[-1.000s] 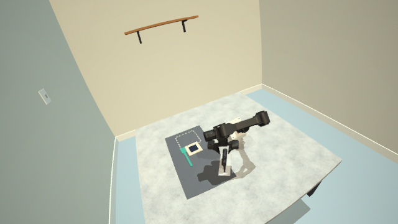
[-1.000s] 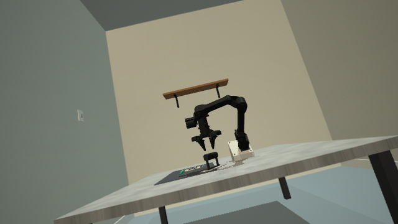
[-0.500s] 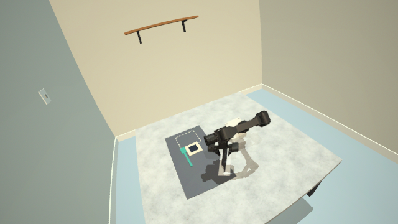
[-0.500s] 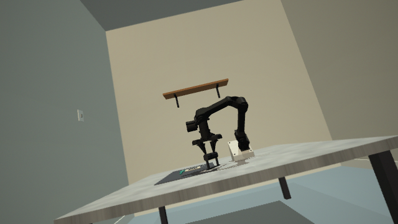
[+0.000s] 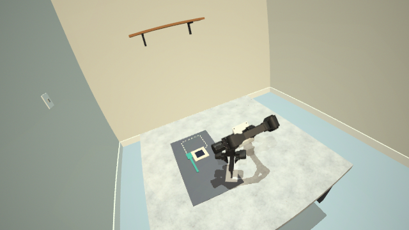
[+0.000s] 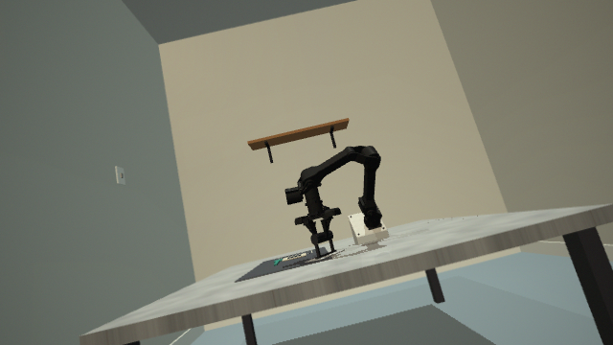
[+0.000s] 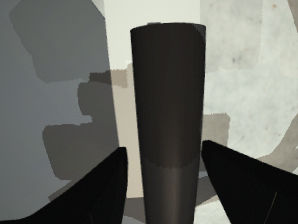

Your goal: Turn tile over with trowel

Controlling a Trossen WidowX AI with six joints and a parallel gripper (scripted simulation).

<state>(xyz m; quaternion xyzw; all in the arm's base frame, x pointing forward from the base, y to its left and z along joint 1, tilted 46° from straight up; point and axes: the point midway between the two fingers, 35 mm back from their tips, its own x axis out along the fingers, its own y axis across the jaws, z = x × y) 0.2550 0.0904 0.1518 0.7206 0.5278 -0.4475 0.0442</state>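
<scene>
Right now the trowel is 30 mm below my gripper tip, 20 mm to the right of it and 10 mm behind it. Round my gripper tip: dark mat (200 mm to the right, 140 mm ahead, 90 mm below); then teal t-shaped piece (240 mm to the right, 200 mm ahead, 60 mm below); then tile (260 mm to the right, 120 mm ahead, 60 mm below).
</scene>
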